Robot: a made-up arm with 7 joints. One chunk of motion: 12 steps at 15 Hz.
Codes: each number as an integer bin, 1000 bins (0 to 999) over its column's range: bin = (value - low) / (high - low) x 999, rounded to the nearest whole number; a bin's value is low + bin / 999 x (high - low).
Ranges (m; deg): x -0.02..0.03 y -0.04..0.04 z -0.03..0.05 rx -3..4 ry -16..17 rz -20..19
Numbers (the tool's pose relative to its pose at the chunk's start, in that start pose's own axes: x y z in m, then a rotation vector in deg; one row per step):
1: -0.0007 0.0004 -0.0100 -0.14 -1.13 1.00
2: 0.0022 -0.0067 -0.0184 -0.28 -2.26 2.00
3: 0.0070 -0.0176 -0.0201 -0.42 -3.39 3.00
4: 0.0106 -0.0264 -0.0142 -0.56 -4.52 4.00
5: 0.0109 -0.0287 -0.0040 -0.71 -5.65 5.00
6: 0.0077 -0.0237 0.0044 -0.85 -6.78 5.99
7: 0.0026 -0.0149 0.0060 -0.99 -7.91 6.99
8: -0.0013 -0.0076 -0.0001 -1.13 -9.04 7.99
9: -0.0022 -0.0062 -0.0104 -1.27 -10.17 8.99
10: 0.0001 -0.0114 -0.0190 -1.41 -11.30 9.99
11: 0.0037 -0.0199 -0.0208 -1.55 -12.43 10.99
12: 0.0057 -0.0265 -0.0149 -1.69 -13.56 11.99
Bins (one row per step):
1: 386 504 250 408 450 538
2: 444 416 145 388 416 564
3: 539 280 124 368 382 589
4: 611 170 197 348 348 615
5: 617 141 325 327 313 640
6: 553 204 430 307 279 666
7: 452 313 450 287 245 691
8: 374 405 373 267 211 717
9: 356 422 245 247 176 743
10: 402 357 137 227 142 768
11: 474 251 115 207 108 794
12: 513 169 189 187 74 819

